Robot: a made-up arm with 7 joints.
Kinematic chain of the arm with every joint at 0, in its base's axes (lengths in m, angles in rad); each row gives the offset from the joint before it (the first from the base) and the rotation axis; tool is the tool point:
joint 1: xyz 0 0 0 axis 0 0.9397 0.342
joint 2: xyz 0 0 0 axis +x
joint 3: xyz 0 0 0 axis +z
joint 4: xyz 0.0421 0 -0.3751 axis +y
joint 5: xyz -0.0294 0 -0.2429 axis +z
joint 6: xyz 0 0 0 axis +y
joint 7: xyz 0 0 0 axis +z
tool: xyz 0 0 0
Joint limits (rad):
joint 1: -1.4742..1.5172
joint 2: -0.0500..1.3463
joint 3: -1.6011..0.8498
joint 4: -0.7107..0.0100
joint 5: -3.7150..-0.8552
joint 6: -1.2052..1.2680
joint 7: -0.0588..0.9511
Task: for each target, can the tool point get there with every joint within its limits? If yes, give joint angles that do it. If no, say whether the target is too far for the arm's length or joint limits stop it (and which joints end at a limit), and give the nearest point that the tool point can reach.
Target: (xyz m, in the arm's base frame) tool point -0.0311 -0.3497 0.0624
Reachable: no: joint limits stop it (at a limit: joint 1, joint 2, joint 3, joint 4) | nearest point -0.4633 -0.3588 -0.1513 | short by 0.482 m
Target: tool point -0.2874 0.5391 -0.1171
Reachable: yes | joints 0.9536 1.1791 0.2149 -0.2574 -1.9480 -0.4993 0.8016
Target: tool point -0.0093 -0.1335 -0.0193
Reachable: no: joint limits stop it (at a limit: joint 1, joint 2, joint 3, joint 4) | nearest point -0.4633 -0.3588 -0.1513 | short by 0.524 m
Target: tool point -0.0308 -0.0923 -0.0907
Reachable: no: joint limits stop it (at a limit: joint 2, joint 4) | nearest point -0.2308 -0.2280 -0.5109 | short by 0.485 m
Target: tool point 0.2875 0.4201 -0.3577
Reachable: yes | joints -0.4173 0.8393 -0.2987 -0.2412 -3.3664 -0.0583 0.0532
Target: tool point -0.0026 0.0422 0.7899
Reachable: no: too far | nearest point 0.2838 0.4350 0.3108 | short by 0.683 m
